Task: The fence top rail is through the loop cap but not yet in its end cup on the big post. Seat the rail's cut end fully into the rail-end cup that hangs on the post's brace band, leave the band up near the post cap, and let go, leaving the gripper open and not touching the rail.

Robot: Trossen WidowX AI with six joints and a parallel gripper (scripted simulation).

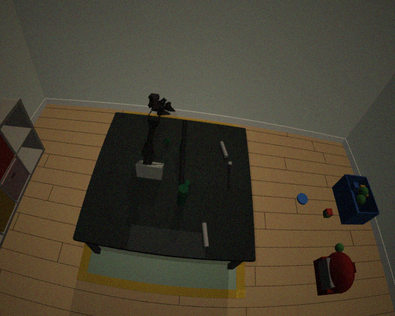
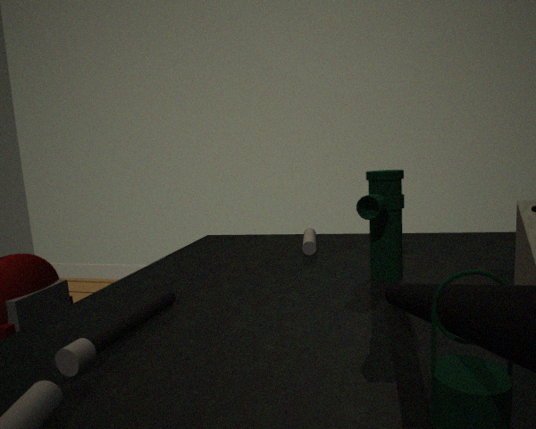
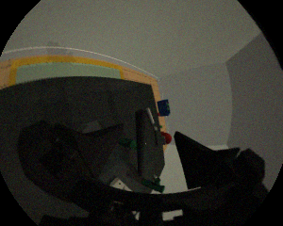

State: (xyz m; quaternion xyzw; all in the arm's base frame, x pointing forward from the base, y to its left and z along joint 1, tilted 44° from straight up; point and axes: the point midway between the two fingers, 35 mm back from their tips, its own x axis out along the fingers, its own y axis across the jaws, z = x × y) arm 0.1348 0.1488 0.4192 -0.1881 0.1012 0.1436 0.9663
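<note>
My gripper tip is 10 cm short of the green rail-end cup, 60 cm to the left of it and 13 cm above it. Also, from my gripper tip: green loop cap 2 cm behind, 7 cm to the right, 26 cm below.
</note>
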